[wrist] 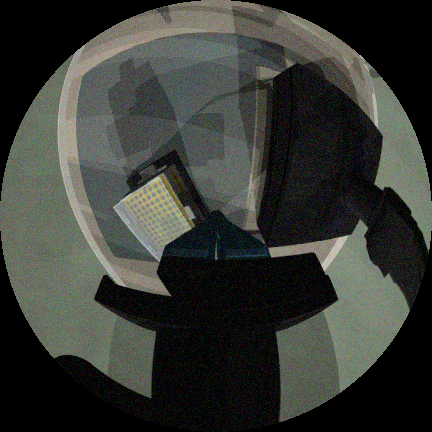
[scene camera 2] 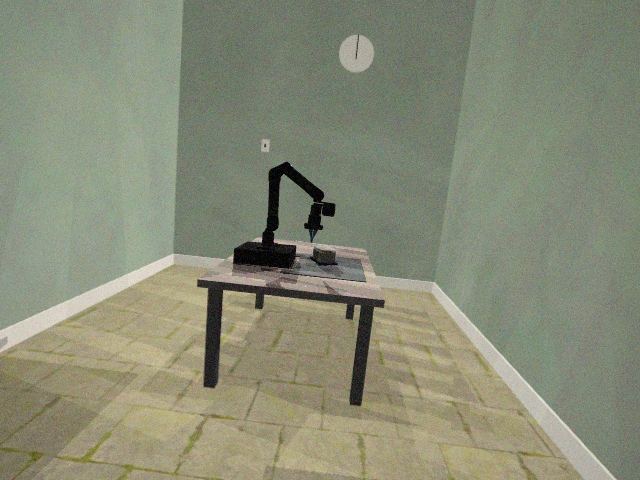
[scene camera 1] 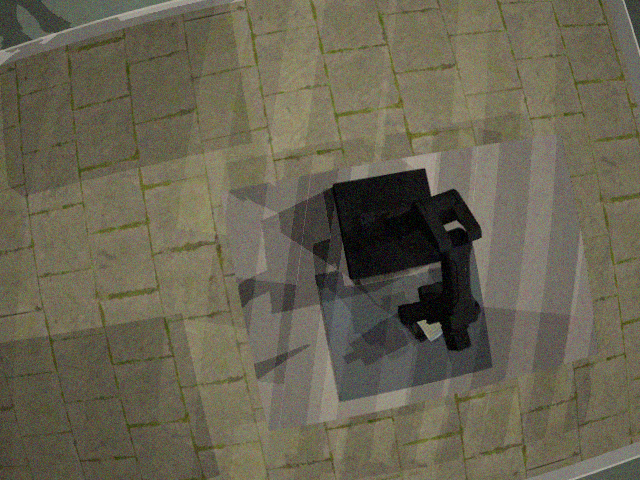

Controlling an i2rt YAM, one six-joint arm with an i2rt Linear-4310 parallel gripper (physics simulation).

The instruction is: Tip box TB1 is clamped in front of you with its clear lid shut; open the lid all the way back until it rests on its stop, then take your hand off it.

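Frame: origin at the arm's base, x ahead, y left, z up, level; metres.
Seen in the pictures: gripper, fingertip midpoint: (wrist: 215,215) (scene camera 2: 311,242); arm's base, origin of the base link: (wrist: 347,186) (scene camera 2: 267,246) (scene camera 1: 394,221).
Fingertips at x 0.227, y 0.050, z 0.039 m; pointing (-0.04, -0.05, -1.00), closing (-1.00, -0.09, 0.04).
Pixels of each thing's top centre, then the offset from my fingertips to it. "spot": a spot on its surface instead. Level surfaces: height alone.
- Tip box TB1, middle of its top: (wrist: 157,230) (scene camera 1: 439,318) (scene camera 2: 324,247) 0.071 m ahead, 0.046 m left, 0.029 m down
- dark holder, surface spot: (wrist: 191,182) spot: 0.033 m ahead, 0.005 m left, 0.099 m down
- grey-blue mat, its level: 0.106 m down
- table, its level: 0.109 m down
Tip box TB1 (scene camera 1: 430,329) (scene camera 2: 324,255) (wrist: 157,212) stands in a dark holder (wrist: 191,182) on the grey-blue mat (scene camera 1: 361,384) (scene camera 2: 351,270) (wrist: 210,50). Its yellow top with rows of round holes shows in the wrist view. The clear lid appears to lie flat over it, but its outline is hard to make out. My gripper (scene camera 2: 312,241) (wrist: 215,215) is shut with its dark blue fingertips together and nothing between them. It points down, above the box's height and off to its side, apart from it. In scene camera 1 the arm covers part of the box and hides the fingertips.
The black arm base (scene camera 1: 387,232) (scene camera 2: 264,255) (wrist: 320,160) stands beside the mat on the table (scene camera 1: 537,232) (scene camera 2: 248,276). The arm reaches over from the base, above the mat. Arm shadows fall across the mat and table.
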